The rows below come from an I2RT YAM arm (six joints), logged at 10 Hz.
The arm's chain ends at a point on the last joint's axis. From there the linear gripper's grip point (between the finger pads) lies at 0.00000 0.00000 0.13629 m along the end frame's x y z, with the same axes.
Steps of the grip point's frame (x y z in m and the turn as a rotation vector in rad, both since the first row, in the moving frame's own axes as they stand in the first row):
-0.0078 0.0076 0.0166 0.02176 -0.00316 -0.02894
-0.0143 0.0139 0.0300 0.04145 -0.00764 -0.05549
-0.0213 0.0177 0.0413 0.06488 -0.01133 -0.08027
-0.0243 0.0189 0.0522 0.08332 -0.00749 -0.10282
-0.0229 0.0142 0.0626 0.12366 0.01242 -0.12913
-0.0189 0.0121 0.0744 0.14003 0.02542 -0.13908
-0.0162 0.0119 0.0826 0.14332 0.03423 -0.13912
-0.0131 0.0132 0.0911 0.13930 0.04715 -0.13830
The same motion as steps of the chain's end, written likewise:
-0.0073 0.0106 0.0166 0.02176 -0.00316 -0.02894
-0.0131 0.0195 0.0301 0.04145 -0.00764 -0.05549
-0.0194 0.0265 0.0416 0.06488 -0.01133 -0.08027
-0.0227 0.0302 0.0527 0.08332 -0.00749 -0.10282
-0.0235 0.0311 0.0636 0.12366 0.01242 -0.12913
-0.0210 0.0313 0.0758 0.14003 0.02542 -0.13908
-0.0195 0.0316 0.0841 0.14332 0.03423 -0.13912
-0.0182 0.0325 0.0926 0.13930 0.04715 -0.13830

